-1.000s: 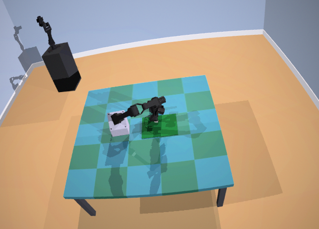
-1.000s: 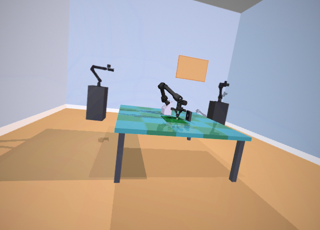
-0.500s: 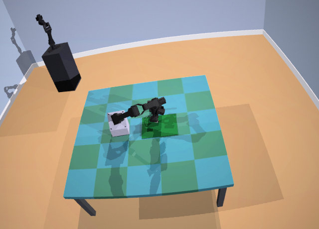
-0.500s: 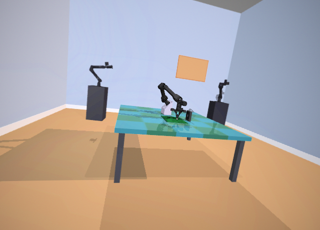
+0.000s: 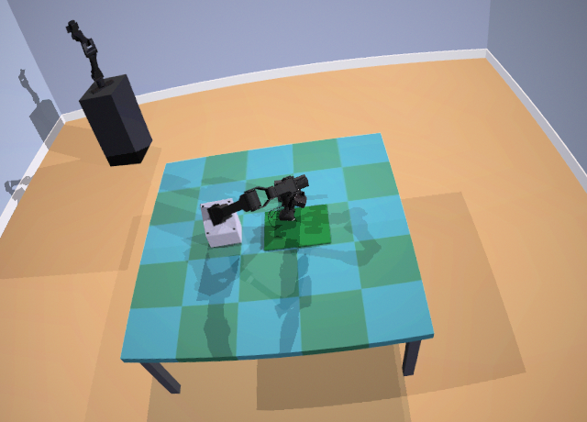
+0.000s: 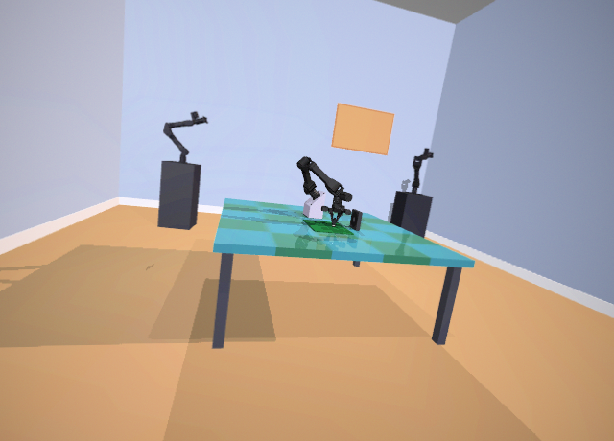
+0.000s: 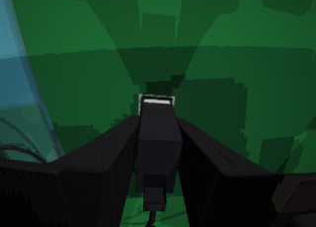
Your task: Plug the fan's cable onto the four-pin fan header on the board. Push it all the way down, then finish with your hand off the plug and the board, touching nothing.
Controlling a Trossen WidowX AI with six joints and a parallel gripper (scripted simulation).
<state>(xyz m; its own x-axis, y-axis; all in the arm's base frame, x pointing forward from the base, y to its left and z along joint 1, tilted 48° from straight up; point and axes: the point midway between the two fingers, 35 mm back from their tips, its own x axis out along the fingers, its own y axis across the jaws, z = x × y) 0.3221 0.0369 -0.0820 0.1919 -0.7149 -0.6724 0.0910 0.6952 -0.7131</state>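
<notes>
Now: gripper tip 1 cm past the black fan plug and 1 cm below it. The rest, counted from my gripper tip: white four-pin header: 1 cm behind, 2 cm below; then green board: 2 cm ahead, 5 cm to the right, 4 cm below; then black fan: 3 cm behind, 14 cm to the left, 4 cm above.
</notes>
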